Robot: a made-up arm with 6 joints. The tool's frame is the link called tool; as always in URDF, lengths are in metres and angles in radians. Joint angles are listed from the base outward.
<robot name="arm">
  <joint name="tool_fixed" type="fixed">
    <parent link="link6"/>
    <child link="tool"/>
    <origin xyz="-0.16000 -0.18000 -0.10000" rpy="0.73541 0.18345 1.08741"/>
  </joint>
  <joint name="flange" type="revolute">
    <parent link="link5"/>
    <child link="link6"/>
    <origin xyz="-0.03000 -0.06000 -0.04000" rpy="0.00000 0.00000 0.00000"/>
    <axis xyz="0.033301 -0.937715 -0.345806"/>
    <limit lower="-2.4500" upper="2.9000"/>
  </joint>
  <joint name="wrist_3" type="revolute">
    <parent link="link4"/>
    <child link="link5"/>
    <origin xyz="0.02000 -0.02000 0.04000" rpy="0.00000 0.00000 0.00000"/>
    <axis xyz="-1 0 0"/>
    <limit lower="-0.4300" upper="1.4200"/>
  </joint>
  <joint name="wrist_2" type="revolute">
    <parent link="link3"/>
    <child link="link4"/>
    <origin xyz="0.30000 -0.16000 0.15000" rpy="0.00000 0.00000 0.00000"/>
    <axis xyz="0 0 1"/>
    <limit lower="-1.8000" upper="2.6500"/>
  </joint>
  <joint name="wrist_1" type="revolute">
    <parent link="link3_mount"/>
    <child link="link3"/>
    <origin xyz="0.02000 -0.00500 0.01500" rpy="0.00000 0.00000 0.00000"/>
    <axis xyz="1 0 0"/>
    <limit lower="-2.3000" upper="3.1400"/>
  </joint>
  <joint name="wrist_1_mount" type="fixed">
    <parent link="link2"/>
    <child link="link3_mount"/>
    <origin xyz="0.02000 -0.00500 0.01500" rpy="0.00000 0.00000 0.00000"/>
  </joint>
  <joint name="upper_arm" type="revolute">
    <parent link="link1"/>
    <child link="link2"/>
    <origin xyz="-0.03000 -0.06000 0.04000" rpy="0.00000 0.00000 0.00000"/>
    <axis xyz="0 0 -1"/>
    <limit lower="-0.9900" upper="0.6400"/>
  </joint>
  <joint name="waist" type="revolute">
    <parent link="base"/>
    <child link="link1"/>
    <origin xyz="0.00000 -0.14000 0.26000" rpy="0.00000 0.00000 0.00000"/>
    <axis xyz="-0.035 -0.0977 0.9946"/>
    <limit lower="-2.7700" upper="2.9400"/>
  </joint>
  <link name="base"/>
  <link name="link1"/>
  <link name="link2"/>
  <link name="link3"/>
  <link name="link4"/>
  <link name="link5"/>
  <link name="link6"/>
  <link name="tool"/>
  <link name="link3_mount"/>
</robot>
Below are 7 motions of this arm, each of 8 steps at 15 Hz.
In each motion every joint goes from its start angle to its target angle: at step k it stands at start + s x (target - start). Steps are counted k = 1, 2, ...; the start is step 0. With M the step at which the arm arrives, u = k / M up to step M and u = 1 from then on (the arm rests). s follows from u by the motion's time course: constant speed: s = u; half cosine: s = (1 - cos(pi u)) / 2; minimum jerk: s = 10 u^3 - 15 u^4 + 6 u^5.
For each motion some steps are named. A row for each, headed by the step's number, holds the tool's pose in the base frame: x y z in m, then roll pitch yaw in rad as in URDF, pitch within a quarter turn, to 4 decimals.
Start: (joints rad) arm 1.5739 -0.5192 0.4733 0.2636 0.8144 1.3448
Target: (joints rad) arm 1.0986 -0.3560 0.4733 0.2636 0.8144 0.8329
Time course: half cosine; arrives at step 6
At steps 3, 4, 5, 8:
3: 0.4911 0.2901 0.3115 -0.4743 -0.1716 2.9315
4: 0.5613 0.1882 0.3137 -0.3803 -0.1058 2.7433
5: 0.5998 0.1070 0.3157 -0.3113 -0.0560 2.6103
8: 0.6111 0.0762 0.3166 -0.2860 -0.0375 2.5626

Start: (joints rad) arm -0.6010 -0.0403 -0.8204 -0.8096 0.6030 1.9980
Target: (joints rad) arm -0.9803 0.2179 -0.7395 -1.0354 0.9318 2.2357
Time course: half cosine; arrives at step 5
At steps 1, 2, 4, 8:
1: -0.0302 -0.4777 0.7225 -1.9284 0.1038 0.0456
2: -0.0739 -0.4541 0.7390 -1.9983 0.1539 -0.1602
4: -0.1359 -0.3873 0.7735 -2.1499 0.2723 -0.6358
8: -0.1417 -0.3759 0.7790 -2.1752 0.2928 -0.7192

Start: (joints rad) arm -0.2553 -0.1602 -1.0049 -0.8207 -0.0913 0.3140
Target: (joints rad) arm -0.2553 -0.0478 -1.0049 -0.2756 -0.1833 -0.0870
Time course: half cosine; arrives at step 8
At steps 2, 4, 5, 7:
2: 0.0184 -0.3382 0.5077 -0.3815 0.2016 0.0486
4: 0.0184 -0.3571 0.5559 -0.2206 0.4366 0.1268
5: 0.0224 -0.3687 0.5830 -0.1192 0.5621 0.1857
7: 0.0338 -0.3866 0.6212 0.0536 0.7335 0.3009

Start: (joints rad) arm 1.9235 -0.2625 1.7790 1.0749 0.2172 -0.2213
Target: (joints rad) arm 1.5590 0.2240 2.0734 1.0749 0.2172 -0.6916
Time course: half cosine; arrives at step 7
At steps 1, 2, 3, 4, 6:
1: -0.1108 0.3496 -0.1148 -0.2581 -0.7748 -1.6497
2: -0.0639 0.3661 -0.1131 -0.2650 -0.7460 -1.7341
3: 0.0064 0.3822 -0.1104 -0.2749 -0.7044 -1.8575
4: 0.0868 0.3887 -0.1068 -0.2859 -0.6583 -1.9974
6: 0.2108 0.3751 -0.1003 -0.3012 -0.5889 -2.2172

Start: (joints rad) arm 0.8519 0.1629 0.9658 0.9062 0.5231 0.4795
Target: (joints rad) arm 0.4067 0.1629 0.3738 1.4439 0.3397 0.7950
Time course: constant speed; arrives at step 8
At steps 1, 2, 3, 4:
1: 0.6742 -0.1950 0.1044 -0.2812 -0.5144 2.5305
2: 0.6828 -0.2208 0.1338 -0.3231 -0.4720 2.5427
3: 0.6875 -0.2456 0.1625 -0.3540 -0.4298 2.5535
4: 0.6886 -0.2689 0.1899 -0.3742 -0.3887 2.5632

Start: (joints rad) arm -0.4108 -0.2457 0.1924 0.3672 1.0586 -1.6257
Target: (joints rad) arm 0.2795 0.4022 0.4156 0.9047 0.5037 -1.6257
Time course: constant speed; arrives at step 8
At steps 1, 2, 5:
1: 0.2750 -0.6585 0.7075 2.7436 0.8327 2.6159
2: 0.2929 -0.6829 0.6876 2.6278 0.7948 2.6068
5: 0.3623 -0.7331 0.6221 2.3288 0.6761 2.6447

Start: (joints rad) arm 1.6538 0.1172 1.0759 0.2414 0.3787 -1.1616
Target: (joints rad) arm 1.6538 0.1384 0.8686 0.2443 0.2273 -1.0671
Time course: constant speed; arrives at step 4
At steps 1, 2, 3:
1: 0.6086 0.1310 0.1901 1.4353 -0.0847 -2.7369
2: 0.6120 0.1250 0.2056 1.4299 -0.0739 -2.7527
3: 0.6145 0.1189 0.2212 1.4244 -0.0633 -2.7687

